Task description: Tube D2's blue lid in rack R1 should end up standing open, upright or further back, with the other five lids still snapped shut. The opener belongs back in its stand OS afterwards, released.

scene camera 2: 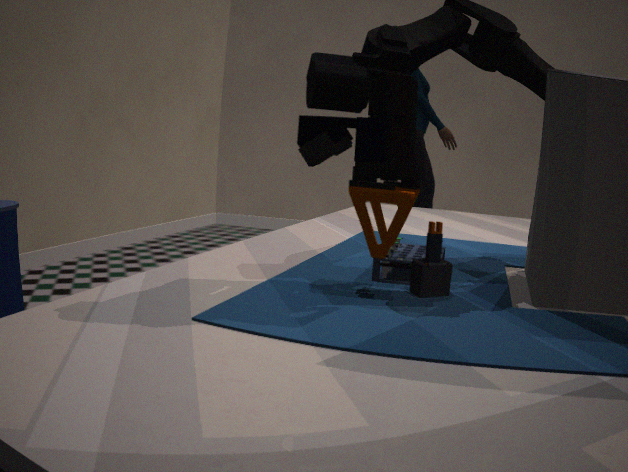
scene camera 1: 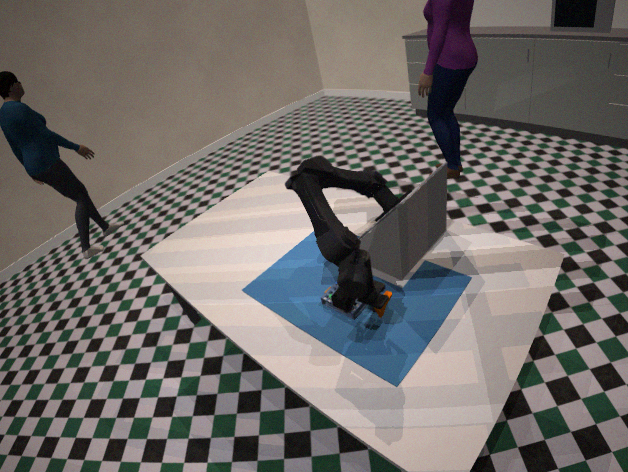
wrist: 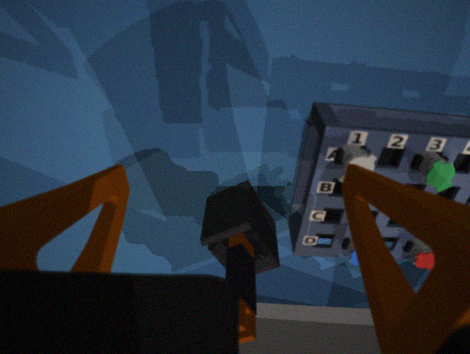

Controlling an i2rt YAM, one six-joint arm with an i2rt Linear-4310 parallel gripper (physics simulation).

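Seen in the pictures: gripper, fingertip midpoint: (scene camera 2: 383, 251) (scene camera 1: 367, 310) (wrist: 235, 176); arm's base at its link origin: (scene camera 1: 393, 207).
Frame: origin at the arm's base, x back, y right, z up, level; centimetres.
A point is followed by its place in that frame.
Observation:
Rack R1 (scene camera 1: 328, 305) @[x -38.2, y -3.6, z -14.1 cm] (scene camera 2: 374, 271) @[x -36.9, y -13.9, z -13.0 cm] (wrist: 385, 119) @[x -37.1, y -9.8, z -14.1 cm] stands on the blue mat. D2's blue lid (wrist: 354, 258) @[x -30.4, y -9.9, z -10.1 cm] shows at its row D edge, partly behind a finger; I cannot tell its angle. The opener (scene camera 2: 434, 247) @[x -28.8, y -16.4, z -8.7 cm] (wrist: 241, 275) @[x -29.8, y -16.2, z -8.4 cm] stands upright in its dark stand OS (scene camera 2: 430, 279) @[x -28.6, y -17.7, z -12.1 cm] (wrist: 235, 212) @[x -30.9, y -16.8, z -11.7 cm], orange prongs up in scene camera 2. My gripper (scene camera 2: 378, 255) @[x -34.7, y -17.5, z -9.6 cm] (wrist: 235, 176) @[x -34.7, y -17.5, z -9.6 cm] is open, its fingers wide apart above the mat. In the wrist view, the stand appears between the fingers and the right finger overlaps the rack's left part. No held object shows.
In the wrist view, a white lid (wrist: 367, 162) @[x -36.4, y -12.0, z -10.1 cm] is at A1, a green lid (wrist: 441, 175) @[x -36.5, y -8.3, z -10.1 cm] at A3, and a red lid (wrist: 425, 260) @[x -31.1, y -5.7, z -10.1 cm] in row D. A tall grey panel (scene camera 1: 411, 233) @[x -8.8, y -14.2, z 0.2 cm] (scene camera 2: 578, 197) @[x -11.3, y -14.3, z -1.1 cm] stands beside the blue mat (scene camera 1: 431, 304) @[x -18.5, y -28.6, z -14.3 cm] (scene camera 2: 329, 329) @[x -34.2, y -32.9, z -14.3 cm] on the white table (scene camera 1: 213, 228) @[x -40.8, y 75.2, z -14.6 cm].

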